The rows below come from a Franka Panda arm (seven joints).
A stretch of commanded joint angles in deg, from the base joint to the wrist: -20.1, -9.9, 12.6, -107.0, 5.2, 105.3, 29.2; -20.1, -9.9, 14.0, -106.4, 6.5, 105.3, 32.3; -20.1, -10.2, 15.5, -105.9, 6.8, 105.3, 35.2; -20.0, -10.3, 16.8, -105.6, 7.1, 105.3, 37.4; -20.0, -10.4, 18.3, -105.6, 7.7, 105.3, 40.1; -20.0, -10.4, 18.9, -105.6, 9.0, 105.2, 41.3; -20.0, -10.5, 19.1, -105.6, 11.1, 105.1, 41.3; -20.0, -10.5, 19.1, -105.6, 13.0, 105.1, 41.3; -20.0, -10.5, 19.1, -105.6, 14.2, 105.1, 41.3; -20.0, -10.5, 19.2, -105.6, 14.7, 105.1, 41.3; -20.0, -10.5, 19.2, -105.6, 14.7, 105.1, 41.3; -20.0, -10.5, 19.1, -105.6, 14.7, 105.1, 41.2; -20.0, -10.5, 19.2, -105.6, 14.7, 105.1, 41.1; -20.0, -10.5, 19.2, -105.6, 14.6, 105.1, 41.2; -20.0, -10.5, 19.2, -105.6, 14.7, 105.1, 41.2; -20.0, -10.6, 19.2, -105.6, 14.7, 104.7, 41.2; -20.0, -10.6, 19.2, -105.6, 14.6, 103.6, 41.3; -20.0, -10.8, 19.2, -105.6, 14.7, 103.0, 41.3
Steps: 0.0, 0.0, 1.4, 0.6, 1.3, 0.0, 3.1; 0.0, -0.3, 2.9, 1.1, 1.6, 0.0, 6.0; 0.1, -0.4, 4.2, 1.4, 1.9, 0.0, 8.2; 0.1, -0.5, 5.7, 1.4, 2.5, 0.0, 10.9; 0.1, -0.5, 6.3, 1.4, 3.8, -0.1, 12.1; 0.1, -0.6, 6.5, 1.4, 5.9, -0.2, 12.1; 0.1, -0.6, 6.5, 1.4, 7.8, -0.2, 12.1; 0.1, -0.6, 6.5, 1.4, 9.0, -0.2, 12.1; 0.1, -0.6, 6.6, 1.4, 9.5, -0.2, 12.1; 0.1, -0.6, 6.6, 1.4, 9.5, -0.2, 12.1; 0.1, -0.6, 6.5, 1.4, 9.5, -0.2, 12.0; 0.1, -0.6, 6.6, 1.4, 9.5, -0.2, 11.9; 0.1, -0.6, 6.6, 1.4, 9.4, -0.2, 12.0; 0.1, -0.6, 6.6, 1.4, 9.5, -0.2, 12.0; 0.1, -0.7, 6.6, 1.4, 9.5, -0.6, 12.0; 0.1, -0.7, 6.6, 1.4, 9.4, -1.7, 12.1; 0.1, -0.9, 6.6, 1.4, 9.5, -2.3, 12.1
